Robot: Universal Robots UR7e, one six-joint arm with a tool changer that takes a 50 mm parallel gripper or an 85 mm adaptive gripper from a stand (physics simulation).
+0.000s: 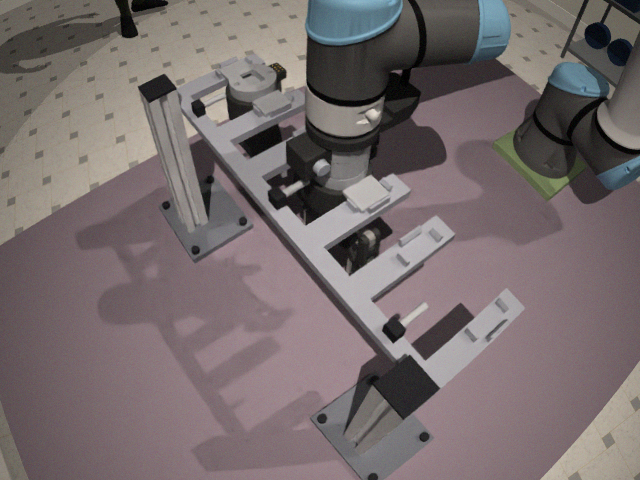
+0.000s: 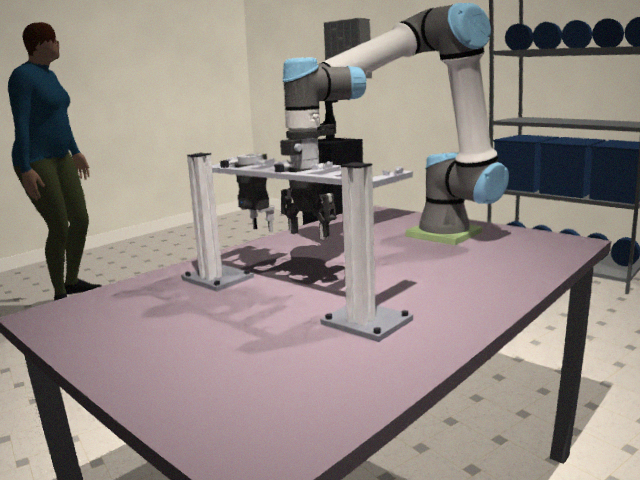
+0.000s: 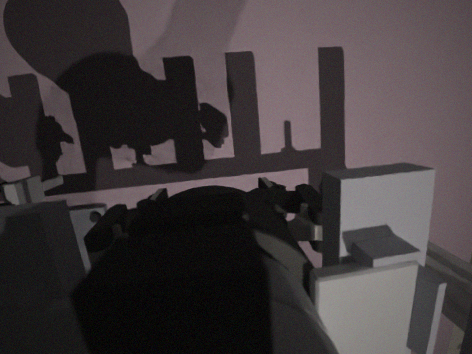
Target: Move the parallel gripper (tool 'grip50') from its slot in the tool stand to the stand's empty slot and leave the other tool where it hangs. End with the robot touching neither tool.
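Places are measured from the arm's base along level axes (x ahead, y left, z up), in centimetres.
Pixels of known places: arm's base, origin of its link: (image 1: 543,151) (image 2: 444,227).
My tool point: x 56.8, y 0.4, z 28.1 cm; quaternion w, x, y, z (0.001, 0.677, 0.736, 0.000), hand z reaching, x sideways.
For each thing: its top centre in the pictures, then the offset to it from my tool point. "spot": a spot on its surface instead. Level surfaces: height alone.
- bare prong, a spot on its surface: (image 1: 454,351) (image 2: 379,177) spot: dx +2.7, dy +23.4, dz -1.9 cm
- pink table, height of its surface: dz -30.1 cm
- pale plate, centre of its top: (image 3: 366,327) (image 1: 366,191) dx -0.4, dy +4.6, dz -1.3 cm
The parallel gripper (image 1: 240,107) (image 2: 252,191) hangs in the far-left slot of the tool stand (image 1: 336,273) (image 2: 320,179), its fingers downward and nothing on top of it. The arm's tool changer (image 1: 351,162) (image 2: 303,155) sits low in the middle slot, right on top of the adaptive gripper; whether it is locked cannot be seen. That adaptive gripper (image 2: 309,232) (image 3: 212,190) is open and empty, with its fingers below the stand. The empty slot, bounded by a bare prong (image 1: 454,351) (image 2: 392,177), is at the right end; its white pin (image 1: 416,313) shows.
Two upright posts (image 1: 175,160) (image 2: 204,222) (image 2: 358,248) carry the stand on the pink table (image 1: 129,361) (image 2: 206,387). A pale plate (image 1: 367,193) lies on the prong right of the changer. The arm's green base (image 1: 547,180) (image 2: 439,235) is behind. A person (image 2: 46,118) stands beyond the table.
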